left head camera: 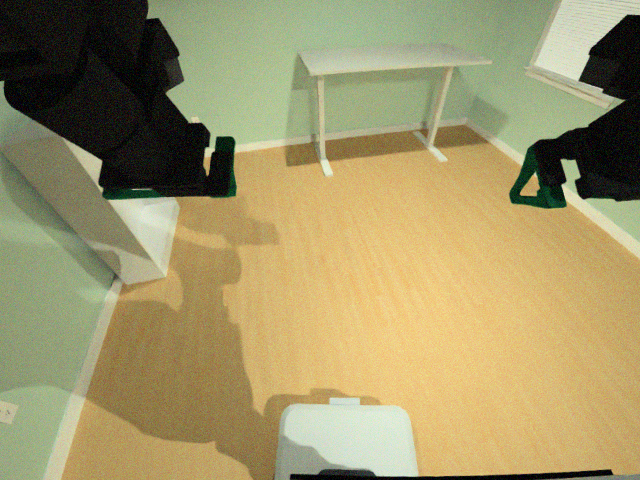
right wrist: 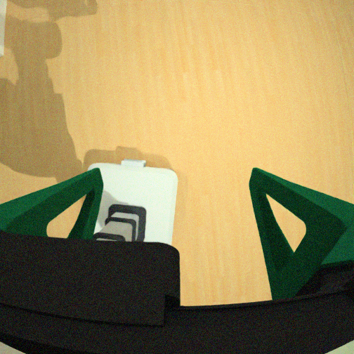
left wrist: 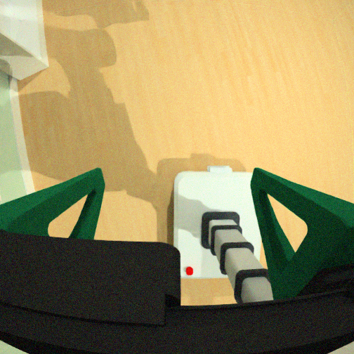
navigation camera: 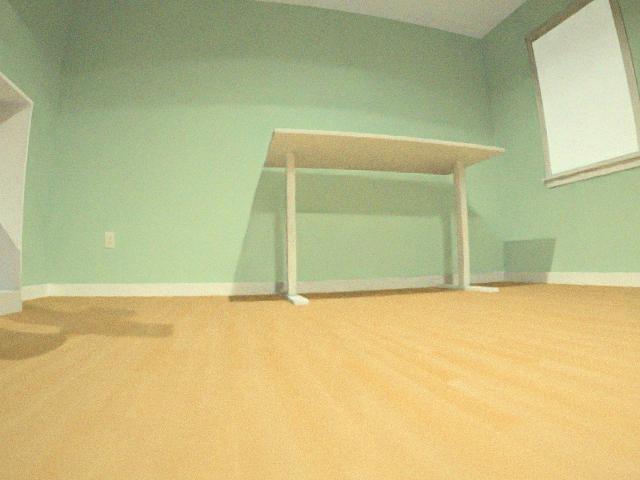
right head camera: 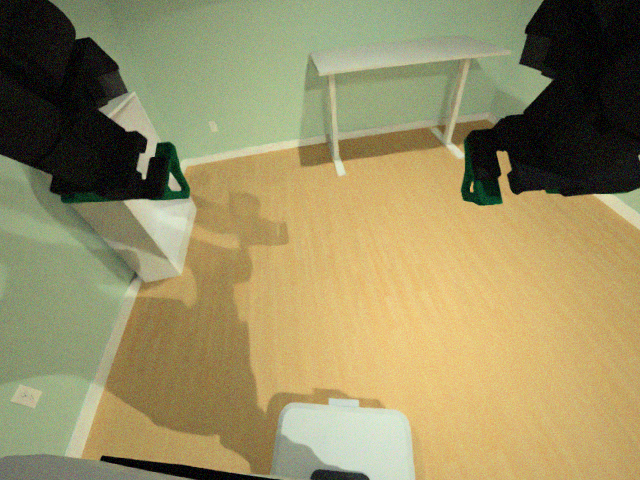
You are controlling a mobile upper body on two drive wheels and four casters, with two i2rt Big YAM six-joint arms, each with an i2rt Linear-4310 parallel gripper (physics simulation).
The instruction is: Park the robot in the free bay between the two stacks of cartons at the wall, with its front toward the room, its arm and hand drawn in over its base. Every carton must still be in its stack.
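Places are measured from the left arm's base along level axes (x ahead, y left, z up), in centimetres.
Pixels of known places: left gripper, fingertip midpoint: (left head camera: 199, 191) (right head camera: 157, 194); right gripper, fingertip midpoint: (left head camera: 546, 195) (right head camera: 504, 191).
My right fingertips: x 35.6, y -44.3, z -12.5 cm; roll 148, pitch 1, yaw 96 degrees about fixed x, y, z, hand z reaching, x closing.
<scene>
Behind a point stands the place of what it marks.
The white base (left head camera: 346, 444) @[x 18.3, y -22.7, z -115.0 cm] (right head camera: 343, 439) @[x 20.4, y -23.0, z -115.0 cm] (left wrist: 192, 182) (right wrist: 155, 187) shows at the bottom of the head views and in both wrist views. The cartons, their stacks and the bay do not show in the current views. My left gripper (left head camera: 178, 192) @[x 36.6, y 0.2, z -12.5 cm] (right head camera: 126, 196) (left wrist: 177, 175) is open and empty, held high and forward at the left. My right gripper (left head camera: 589, 196) (right head camera: 522, 192) @[x 35.6, y -44.3, z -12.6 cm] (right wrist: 175, 175) is open and empty, held high and forward at the right. Both arms are stretched forward, apart from each other.
A white desk (left head camera: 392, 59) @[x 262.6, y -67.6, z -46.0 cm] (right head camera: 408, 54) @[x 264.3, y -71.2, z -46.0 cm] (navigation camera: 382, 149) @[x 263.7, y -65.8, z -48.5 cm] stands at the far wall. A white shelf unit (left head camera: 87, 206) @[x 109.2, y 112.2, z -72.9 cm] (right head camera: 116, 222) @[x 108.9, y 113.0, z -83.4 cm] (navigation camera: 12, 180) @[x 186.0, y 126.9, z -76.9 cm] stands against the left wall. A window (left head camera: 584, 46) @[x 255.6, y -218.0, z -32.5 cm] (navigation camera: 584, 93) @[x 253.0, y -218.7, z -3.4 cm] is in the right wall. The robot's shadow falls on the floor at the left.
</scene>
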